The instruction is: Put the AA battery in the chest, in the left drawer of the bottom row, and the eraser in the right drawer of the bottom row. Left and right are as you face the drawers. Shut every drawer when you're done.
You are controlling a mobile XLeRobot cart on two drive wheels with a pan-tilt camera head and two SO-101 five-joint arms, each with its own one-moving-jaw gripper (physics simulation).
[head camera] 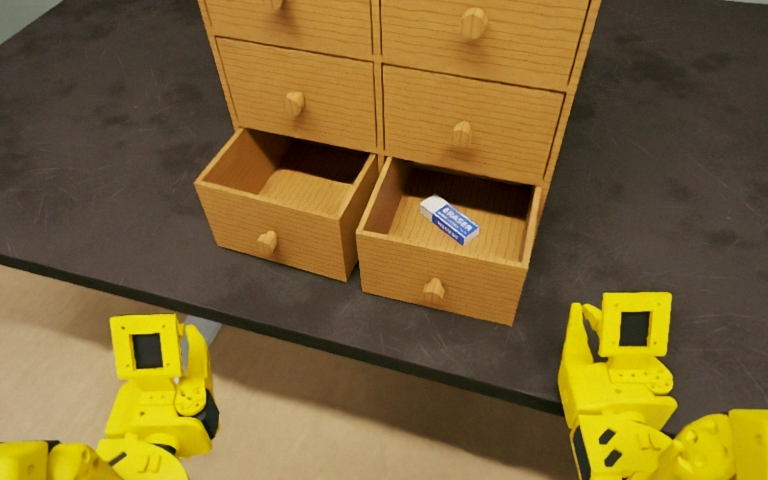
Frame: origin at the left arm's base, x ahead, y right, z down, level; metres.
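Seen in the pictures: left hand at its tool point: (183, 329); right hand at its tool point: (579, 308).
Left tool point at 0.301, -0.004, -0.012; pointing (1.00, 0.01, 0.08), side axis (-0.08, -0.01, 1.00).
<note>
Pixels of each thing's top centre, then the offset from my left tool point to it, as dx, dy, dz. "spot": a spot on its surface instead. Level surfaces: height alone.
- eraser at its top centre: (449, 214) +0.155, +0.233, +0.043
- bottom row at a spot on its surface: (438, 271) spot: +0.050, +0.210, +0.003
- wooden chest at a spot on its surface: (378, 101) spot: +0.166, +0.164, -0.093
- dark table at its surface level: dz +0.067
- Tan floor at its surface level: dz +0.787
The eraser (449, 219), white with a blue sleeve, lies in the open right drawer of the bottom row (438, 271). The left drawer of the bottom row (271, 220) is also open. No object shows on the visible part of its floor, and its back is in shadow. The AA battery does not show in this view. My left gripper (185, 327) is shut and empty, in front of the table edge at the lower left. My right gripper (585, 310) is shut and empty, at the lower right, to the right of the open right drawer and apart from it.
The wooden chest (378, 101) stands on the dark table (101, 169). The drawers seen above the bottom row are shut, with round knobs. The table's front edge (317, 337) runs between the grippers and the left drawer. Tan floor (317, 418) and part of a grey table leg show below.
</note>
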